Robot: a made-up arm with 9 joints. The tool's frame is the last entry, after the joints. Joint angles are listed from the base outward.
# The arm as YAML. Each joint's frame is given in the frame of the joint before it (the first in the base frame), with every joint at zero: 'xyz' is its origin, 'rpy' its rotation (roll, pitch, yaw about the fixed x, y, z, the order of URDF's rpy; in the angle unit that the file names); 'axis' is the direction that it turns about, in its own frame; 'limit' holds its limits. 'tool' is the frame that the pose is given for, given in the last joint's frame.
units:
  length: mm
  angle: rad
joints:
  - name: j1
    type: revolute
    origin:
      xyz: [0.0, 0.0, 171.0]
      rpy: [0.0, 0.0, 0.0]
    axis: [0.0, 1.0, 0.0]
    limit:
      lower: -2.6
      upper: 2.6
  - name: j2
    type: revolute
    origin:
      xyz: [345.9, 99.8, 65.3]
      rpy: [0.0, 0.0, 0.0]
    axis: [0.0, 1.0, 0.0]
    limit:
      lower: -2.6
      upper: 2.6
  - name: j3
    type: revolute
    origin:
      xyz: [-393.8, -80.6, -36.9]
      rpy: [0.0, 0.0, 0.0]
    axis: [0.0, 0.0, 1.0]
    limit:
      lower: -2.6
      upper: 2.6
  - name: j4
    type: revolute
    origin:
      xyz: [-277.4, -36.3, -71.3]
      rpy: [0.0, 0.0, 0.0]
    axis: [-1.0, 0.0, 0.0]
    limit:
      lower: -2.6
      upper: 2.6
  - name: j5
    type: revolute
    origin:
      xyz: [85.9, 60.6, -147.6]
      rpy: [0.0, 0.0, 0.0]
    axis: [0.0, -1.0, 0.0]
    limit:
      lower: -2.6
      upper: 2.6
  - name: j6
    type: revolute
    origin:
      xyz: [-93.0, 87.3, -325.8]
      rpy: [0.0, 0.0, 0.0]
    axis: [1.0, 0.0, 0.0]
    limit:
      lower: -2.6
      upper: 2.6
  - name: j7
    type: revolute
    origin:
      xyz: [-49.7, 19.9, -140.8]
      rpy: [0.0, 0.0, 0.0]
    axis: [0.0, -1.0, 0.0]
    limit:
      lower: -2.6
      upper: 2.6
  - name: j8
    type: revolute
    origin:
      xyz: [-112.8, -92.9, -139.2]
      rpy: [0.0, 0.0, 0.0]
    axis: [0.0, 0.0, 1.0]
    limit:
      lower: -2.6
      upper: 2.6
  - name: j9
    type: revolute
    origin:
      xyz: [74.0, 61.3, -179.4]
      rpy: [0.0, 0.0, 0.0]
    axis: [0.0, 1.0, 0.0]
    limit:
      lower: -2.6
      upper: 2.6
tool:
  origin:
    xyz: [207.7, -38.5, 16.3]
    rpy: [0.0, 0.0, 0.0]
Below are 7 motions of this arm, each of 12 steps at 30 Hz.
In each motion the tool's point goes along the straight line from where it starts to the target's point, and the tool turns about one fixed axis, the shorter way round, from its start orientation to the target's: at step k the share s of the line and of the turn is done. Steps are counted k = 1, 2, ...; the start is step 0. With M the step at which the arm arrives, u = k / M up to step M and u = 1 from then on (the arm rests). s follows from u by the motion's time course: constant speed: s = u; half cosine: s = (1 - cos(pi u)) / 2; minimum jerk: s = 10 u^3 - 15 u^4 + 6 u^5.
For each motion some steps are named. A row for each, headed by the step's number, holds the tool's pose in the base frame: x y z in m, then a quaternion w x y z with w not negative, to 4 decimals.
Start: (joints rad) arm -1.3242 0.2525 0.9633 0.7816 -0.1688 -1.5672 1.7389 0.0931 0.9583
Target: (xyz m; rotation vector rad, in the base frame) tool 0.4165 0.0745 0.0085 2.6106 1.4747 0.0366
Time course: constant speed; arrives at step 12
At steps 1, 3, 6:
1: 0.4587 -0.0585 0.1089 0.1202 0.8794 0.4574 -0.0546
3: 0.4511 -0.0343 0.0906 0.1114 0.8779 0.4637 -0.0425
6: 0.4395 0.0020 0.0633 0.0981 0.8753 0.4730 -0.0243

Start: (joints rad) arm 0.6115 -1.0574 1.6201 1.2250 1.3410 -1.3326 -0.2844 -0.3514 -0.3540
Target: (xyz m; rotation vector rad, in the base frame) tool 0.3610 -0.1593 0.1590 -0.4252 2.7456 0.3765
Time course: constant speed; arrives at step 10
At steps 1, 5, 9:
1: 0.3003 0.0795 0.0844 0.0691 -0.0822 0.9927 -0.0548
5: 0.3273 -0.0266 0.1176 0.1138 -0.1128 0.9867 0.0286
9: 0.3543 -0.1328 0.1507 0.1575 -0.1423 0.9708 0.1117

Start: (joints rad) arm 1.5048 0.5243 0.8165 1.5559 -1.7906 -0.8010 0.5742 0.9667 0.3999
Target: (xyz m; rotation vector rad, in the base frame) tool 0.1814 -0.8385 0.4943 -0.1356 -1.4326 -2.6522
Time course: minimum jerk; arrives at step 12
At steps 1, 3, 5, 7, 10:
1: 0.4730 -0.7434 0.7186 0.5040 0.2066 -0.5729 -0.6125
3: 0.4442 -0.7528 0.6964 0.4657 0.1835 -0.5717 -0.6501
5: 0.3729 -0.7761 0.6416 0.3647 0.1241 -0.5604 -0.7332
7: 0.2830 -0.8054 0.5724 0.2267 0.0456 -0.5296 -0.8161
10: 0.1918 -0.8351 0.5023 0.0791 -0.0356 -0.4805 -0.8727

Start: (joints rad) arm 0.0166 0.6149 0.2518 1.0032 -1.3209 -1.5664 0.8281 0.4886 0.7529
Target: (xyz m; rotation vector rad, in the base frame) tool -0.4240 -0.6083 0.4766 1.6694 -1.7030 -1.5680
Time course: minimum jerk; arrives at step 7
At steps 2, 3, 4, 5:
2: -0.3622 -0.6490 0.5228 0.1440 0.5989 -0.5617 -0.5523
3: -0.3783 -0.6383 0.5107 0.1438 0.5938 -0.5693 -0.5502
4: -0.3974 -0.6258 0.4965 0.1436 0.5876 -0.5782 -0.5475
5: -0.4135 -0.6152 0.4844 0.1434 0.5823 -0.5857 -0.5452

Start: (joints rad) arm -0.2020 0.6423 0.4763 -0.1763 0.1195 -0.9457 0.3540 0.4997 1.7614
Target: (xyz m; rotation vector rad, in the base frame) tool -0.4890 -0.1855 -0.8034 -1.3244 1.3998 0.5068
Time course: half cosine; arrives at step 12
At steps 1, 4, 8, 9, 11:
1: -0.4544 -0.3012 -0.4429 0.5392 -0.5755 0.6013 0.1284
4: -0.4626 -0.2737 -0.5284 0.5406 -0.5718 0.5990 0.1487
8: -0.4802 -0.2149 -0.7117 0.5427 -0.5628 0.5931 0.1920
9: -0.4838 -0.2027 -0.7497 0.5431 -0.5609 0.5917 0.2009
11: -0.4884 -0.1875 -0.7972 0.5434 -0.5583 0.5900 0.2120

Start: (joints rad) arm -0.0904 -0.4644 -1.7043 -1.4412 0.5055 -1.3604 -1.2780 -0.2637 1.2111
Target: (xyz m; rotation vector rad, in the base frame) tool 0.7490 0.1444 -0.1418 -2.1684 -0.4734 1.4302
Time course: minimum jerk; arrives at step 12
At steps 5, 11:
5: 0.7961 0.3830 0.0152 0.0372 0.9097 0.3172 -0.2655
11: 0.7494 0.1463 -0.1406 0.2459 -0.7971 -0.1750 0.5230

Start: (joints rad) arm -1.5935 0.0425 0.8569 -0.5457 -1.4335 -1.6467 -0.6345 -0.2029 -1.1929
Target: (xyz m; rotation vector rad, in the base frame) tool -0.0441 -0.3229 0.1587 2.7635 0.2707 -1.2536
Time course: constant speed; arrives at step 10
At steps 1, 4, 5, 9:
1: 0.0519 -0.3919 -0.0537 0.1796 -0.8307 -0.2951 0.4366
4: 0.0199 -0.3689 0.0171 0.1048 -0.8656 -0.2286 0.4329
5: 0.0092 -0.3612 0.0407 0.0795 -0.8751 -0.2059 0.4306
9: -0.0334 -0.3306 0.1351 0.0221 0.9021 0.1125 -0.4160

